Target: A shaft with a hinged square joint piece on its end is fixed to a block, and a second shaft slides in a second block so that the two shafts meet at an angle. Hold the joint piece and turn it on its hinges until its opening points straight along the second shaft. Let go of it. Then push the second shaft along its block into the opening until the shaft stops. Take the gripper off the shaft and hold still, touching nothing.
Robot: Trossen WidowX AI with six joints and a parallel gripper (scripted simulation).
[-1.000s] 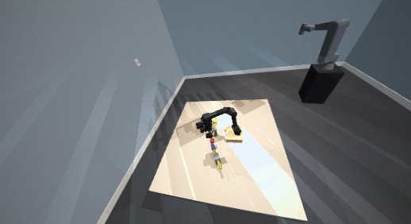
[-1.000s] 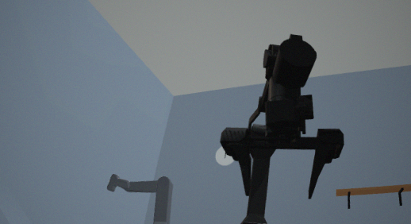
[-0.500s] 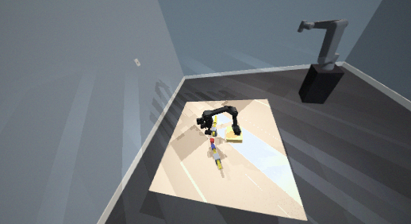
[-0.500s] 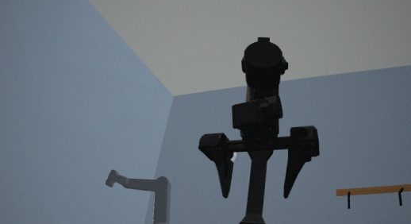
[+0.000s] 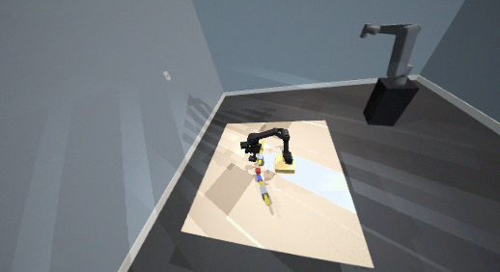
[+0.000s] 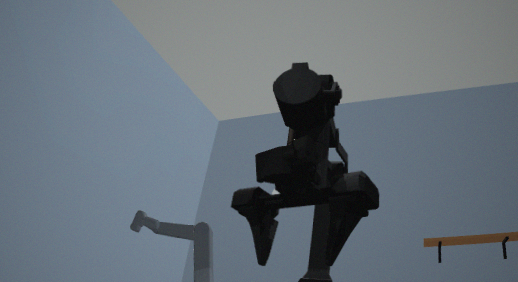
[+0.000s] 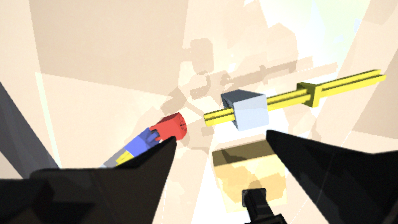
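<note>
Now: gripper tip 2 cm past the red joint piece, 8 cm to the right of it and 9 cm above it.
</note>
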